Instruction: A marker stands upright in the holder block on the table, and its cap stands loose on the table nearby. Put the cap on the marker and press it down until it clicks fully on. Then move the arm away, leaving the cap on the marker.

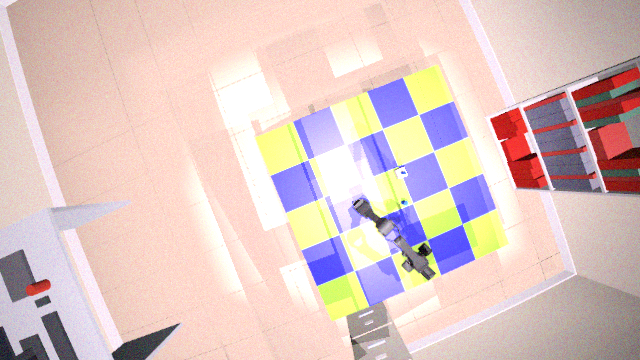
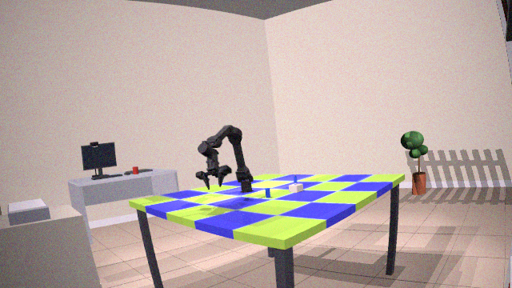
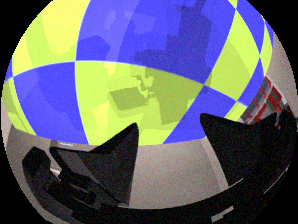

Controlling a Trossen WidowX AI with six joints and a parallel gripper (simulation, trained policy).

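The blue cap lies 70 mm ahead of my gripper tip, 310 mm to the left of it and 80 mm below it. The rest, counted from my gripper tip: white holder block: 120 mm ahead, 490 mm to the left, 80 mm below.
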